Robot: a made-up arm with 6 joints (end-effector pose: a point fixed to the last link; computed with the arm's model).
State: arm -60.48 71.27 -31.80 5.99 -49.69 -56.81
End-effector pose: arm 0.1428 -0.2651 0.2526 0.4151 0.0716 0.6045 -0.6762
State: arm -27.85 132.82 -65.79 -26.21 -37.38 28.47
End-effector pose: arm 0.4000 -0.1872 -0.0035 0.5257 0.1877 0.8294 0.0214
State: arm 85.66 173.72 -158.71 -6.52 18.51 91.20
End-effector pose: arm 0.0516 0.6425 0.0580 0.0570 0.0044 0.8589 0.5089
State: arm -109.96 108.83 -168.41 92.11 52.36 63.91
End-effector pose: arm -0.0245 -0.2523 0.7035 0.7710 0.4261 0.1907 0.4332
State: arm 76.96 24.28 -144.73 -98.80 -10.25 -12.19
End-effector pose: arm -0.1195 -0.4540 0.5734 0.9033 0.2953 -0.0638 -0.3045
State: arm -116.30 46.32 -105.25 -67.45 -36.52 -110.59
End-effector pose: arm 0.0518 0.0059 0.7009 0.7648 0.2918 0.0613 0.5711
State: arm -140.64 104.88 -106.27 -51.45 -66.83 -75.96
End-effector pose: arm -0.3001 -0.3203 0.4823 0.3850 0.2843 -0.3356 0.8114
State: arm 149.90 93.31 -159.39 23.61 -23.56 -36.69
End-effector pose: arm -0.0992 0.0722 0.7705 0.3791 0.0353 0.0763 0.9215
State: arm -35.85 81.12 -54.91 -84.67 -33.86 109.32
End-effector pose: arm 0.3179 -0.1752 0.2835 0.5834 0.2485 0.7512 0.1832
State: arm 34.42 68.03 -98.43 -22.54 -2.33 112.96
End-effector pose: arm 0.1962 0.1360 0.6359 0.4121 0.2013 0.3934 0.7968
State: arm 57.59 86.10 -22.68 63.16 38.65 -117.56
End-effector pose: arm 0.0797 0.2084 0.0734 0.1050 -0.8314 0.4640 0.2872
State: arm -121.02 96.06 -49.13 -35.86 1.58 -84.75
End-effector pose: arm -0.1929 -0.3182 0.1403 0.2097 -0.0066 -0.9178 0.3372
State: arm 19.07 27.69 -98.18 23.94 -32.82 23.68
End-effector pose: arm -0.1665 -0.0761 0.6668 0.8301 0.0769 -0.1588 0.5289
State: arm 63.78 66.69 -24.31 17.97 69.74 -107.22
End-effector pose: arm 0.0564 0.1668 0.1402 0.0860 0.9678 -0.1517 -0.1815
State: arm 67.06 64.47 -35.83 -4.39 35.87 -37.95
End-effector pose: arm 0.1042 0.2371 0.2099 0.2618 -0.7796 0.5678 0.0372
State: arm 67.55 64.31 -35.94 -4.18 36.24 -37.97
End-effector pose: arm 0.1019 0.2377 0.2110 0.2605 -0.7815 0.5655 0.0393
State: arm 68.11 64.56 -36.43 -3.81 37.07 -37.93
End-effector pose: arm 0.0997 0.2395 0.2122 0.2549 -0.7839 0.5646 0.0416
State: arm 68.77 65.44 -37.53 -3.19 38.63 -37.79
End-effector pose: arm 0.0974 0.2432 0.2136 0.2427 -0.7867 0.5659 0.0442
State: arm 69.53 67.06 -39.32 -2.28 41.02 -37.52
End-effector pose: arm 0.0952 0.2490 0.2151 0.2226 -0.7899 0.5695 0.0471
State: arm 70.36 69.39 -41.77 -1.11 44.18 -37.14
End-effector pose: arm 0.0929 0.2570 0.2165 0.1949 -0.7932 0.5748 0.0498
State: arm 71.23 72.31 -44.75 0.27 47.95 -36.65
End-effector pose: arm 0.0903 0.2667 0.2175 0.1610 -0.7960 0.5812 0.0522
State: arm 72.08 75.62 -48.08 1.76 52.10 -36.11
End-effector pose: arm 0.0877 0.2776 0.2181 0.1230 -0.7981 0.5874 0.0539
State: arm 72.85 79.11 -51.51 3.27 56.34 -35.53
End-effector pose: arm 0.0852 0.2888 0.2178 0.0832 -0.7990 0.5931 0.0546
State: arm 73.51 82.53 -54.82 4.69 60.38 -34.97
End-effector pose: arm 0.0828 0.2996 0.2169 0.0447 -0.7988 0.5975 0.0545
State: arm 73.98 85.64 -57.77 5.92 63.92 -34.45
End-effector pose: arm 0.0811 0.3092 0.2153 0.0104 -0.7973 0.6011 0.0537
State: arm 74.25 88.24 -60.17 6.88 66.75 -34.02
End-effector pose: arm 0.0803 0.3171 0.2132 0.0175 0.7951 -0.6040 -0.0523
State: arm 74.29 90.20 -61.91 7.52 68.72 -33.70
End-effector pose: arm 0.0807 0.3226 0.2112 0.0375 0.7925 -0.6066 -0.0508
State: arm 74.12 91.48 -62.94 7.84 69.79 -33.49
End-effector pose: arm 0.0821 0.3259 0.2091 0.0492 0.7897 -0.6095 -0.0494
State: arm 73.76 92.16 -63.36 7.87 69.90 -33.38
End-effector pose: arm 0.0847 0.3274 0.2073 0.0522 0.7870 -0.6128 -0.0486
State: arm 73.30 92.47 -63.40 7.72 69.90 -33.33
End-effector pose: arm 0.0877 0.3272 0.2056 0.0538 0.7845 -0.6160 -0.0468
